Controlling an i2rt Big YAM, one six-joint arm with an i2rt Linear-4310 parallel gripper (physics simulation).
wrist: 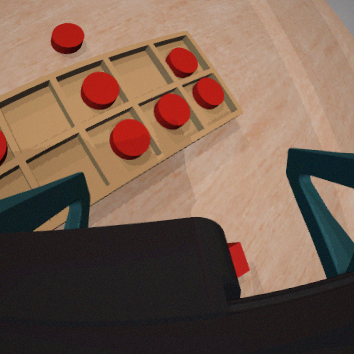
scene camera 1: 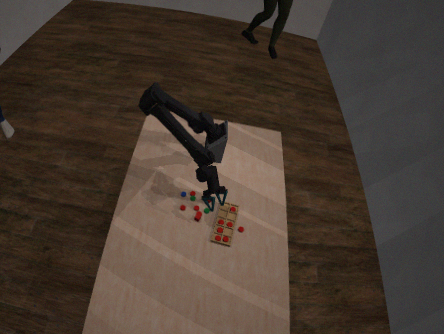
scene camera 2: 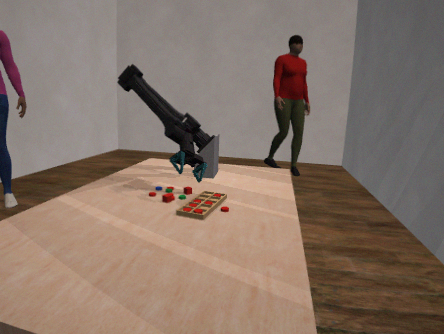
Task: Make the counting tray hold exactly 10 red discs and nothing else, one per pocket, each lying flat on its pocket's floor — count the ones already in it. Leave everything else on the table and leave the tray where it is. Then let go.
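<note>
The counting tray (scene camera 1: 228,232) (scene camera 2: 190,216) (wrist: 140,72) lies on the table with several red discs in separate pockets, among them one disc (scene camera 1: 230,224) (wrist: 100,90); other pockets are bare. A loose red disc (scene camera 1: 241,229) (scene camera 2: 225,209) (wrist: 67,37) lies beside the tray's right long side. More red discs lie left of the tray, including one disc (scene camera 1: 183,207) (scene camera 2: 152,194) and another (scene camera 1: 193,193) (scene camera 2: 170,188). My gripper (scene camera 1: 217,206) (scene camera 2: 190,176) (wrist: 188,172) is open and empty, above the table near the tray's far end. Its body hides part of the tray in the wrist view.
Left of the tray are a blue disc (scene camera 1: 183,194) (scene camera 2: 159,188), a green disc (scene camera 1: 193,198) (scene camera 2: 169,190), another green disc (scene camera 1: 207,211) (scene camera 2: 182,197), a red cube (scene camera 2: 188,190) and a second red cube (scene camera 1: 197,218) (scene camera 2: 167,198) close against a red disc.
</note>
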